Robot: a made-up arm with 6 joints.
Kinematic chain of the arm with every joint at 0, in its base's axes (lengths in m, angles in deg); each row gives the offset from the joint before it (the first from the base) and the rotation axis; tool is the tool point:
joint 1: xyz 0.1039 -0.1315 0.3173 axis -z
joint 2: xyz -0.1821 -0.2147 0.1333 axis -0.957 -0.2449 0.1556
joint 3: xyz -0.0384 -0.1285 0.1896 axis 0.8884 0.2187 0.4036
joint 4: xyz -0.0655 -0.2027 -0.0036 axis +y
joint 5: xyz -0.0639 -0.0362 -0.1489 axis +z
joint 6: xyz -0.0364 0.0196 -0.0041 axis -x
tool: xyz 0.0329 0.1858 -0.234
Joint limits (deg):
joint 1: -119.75..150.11
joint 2: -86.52..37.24
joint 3: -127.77..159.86
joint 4: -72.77..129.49
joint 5: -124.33..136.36
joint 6: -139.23..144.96
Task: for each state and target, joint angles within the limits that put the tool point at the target. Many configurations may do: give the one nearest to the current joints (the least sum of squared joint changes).
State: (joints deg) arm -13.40 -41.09 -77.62 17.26 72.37 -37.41
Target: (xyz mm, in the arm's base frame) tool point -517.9 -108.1 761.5
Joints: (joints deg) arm 20.50 -38.35 -82.88 52.70 80.99 -53.97
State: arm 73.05 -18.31 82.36 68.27 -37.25 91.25
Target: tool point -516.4 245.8 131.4
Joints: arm 64.29 -16.64 95.45 47.61 -32.31 80.72
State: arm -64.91 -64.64 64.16 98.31 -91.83 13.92
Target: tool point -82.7 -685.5 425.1
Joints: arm -62.50 -73.74 69.58 64.52 -90.26 -15.39
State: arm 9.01 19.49 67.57 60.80 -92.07 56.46
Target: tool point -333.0 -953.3 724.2
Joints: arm -8.60 19.72 52.72 84.28 -85.17 68.15
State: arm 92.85 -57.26 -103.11 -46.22 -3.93 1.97
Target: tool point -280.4 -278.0 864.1
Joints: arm 62.32 -4.44 -117.67 -72.77 -36.65 -11.25
